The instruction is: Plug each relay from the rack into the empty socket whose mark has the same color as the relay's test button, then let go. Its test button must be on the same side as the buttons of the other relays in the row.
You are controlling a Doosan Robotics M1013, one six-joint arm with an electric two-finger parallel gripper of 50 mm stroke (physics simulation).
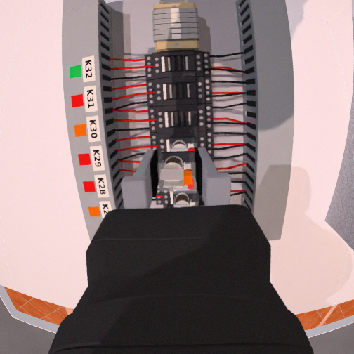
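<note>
My gripper [176, 162] is shut on a relay [173, 175] with a clear top and an orange test button [188, 177] on its right side. Its lower part and the socket under it are hidden, so I cannot tell whether it is seated. Just behind it, a relay [179, 145] stands in the row with a red button [191, 149] at the right. In front, another relay [182, 198] shows partly, beside the gripper body. Empty sockets K32 [176, 64], K31 [177, 91] and K30 [179, 119] lie farther back; their marks are green [75, 71], red [77, 101] and orange [80, 130].
Grey slotted wire ducts stand left [75, 45] and right [272, 65] of the row, with red and black wires between. A terminal block [175, 27] stands behind the sockets. Marks K29 [84, 159] and K28 [89, 186] are red; an orange mark [94, 211] is in front.
</note>
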